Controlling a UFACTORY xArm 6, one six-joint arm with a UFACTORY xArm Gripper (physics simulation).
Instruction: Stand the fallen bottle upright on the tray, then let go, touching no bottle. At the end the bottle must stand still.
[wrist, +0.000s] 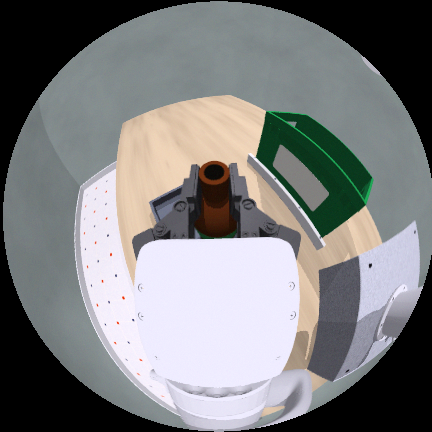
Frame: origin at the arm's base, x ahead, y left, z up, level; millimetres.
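Where they show: gripper, fingertip midpoint: (214, 173).
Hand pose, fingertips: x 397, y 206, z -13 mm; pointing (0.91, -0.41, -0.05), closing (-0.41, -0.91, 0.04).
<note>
After its pixels a point has its place.
A brown bottle (216, 202) @[x 377, y 212, z -32 mm] with an open mouth and a green label edge shows between the fingers in the wrist view, its mouth toward the top of the view. My gripper (214, 173) @[x 397, y 206, z -13 mm] is shut on the bottle's neck, one finger on each side. A part of the grey-blue tray (169, 202) @[x 510, y 267, z -182 mm] shows to the left of the gripper, its corner beside the left finger. The rest of the tray and the bottle's base are hidden behind the gripper and its white housing, so I cannot tell whether the base touches the tray.
A green crate (342, 192) @[x 318, y 1, z -40 mm] with a grey panel stands on the wooden table (170, 130) @[x 874, y 188, z -187 mm] at the right. A pale rail (286, 200) @[x 397, y 17, z -172 mm] lies along its near side. A white dotted board (95, 240) is at the left. A grey speckled plate (340, 310) @[x 121, y 76, z -109 mm] with the arm's base is at the lower right.
</note>
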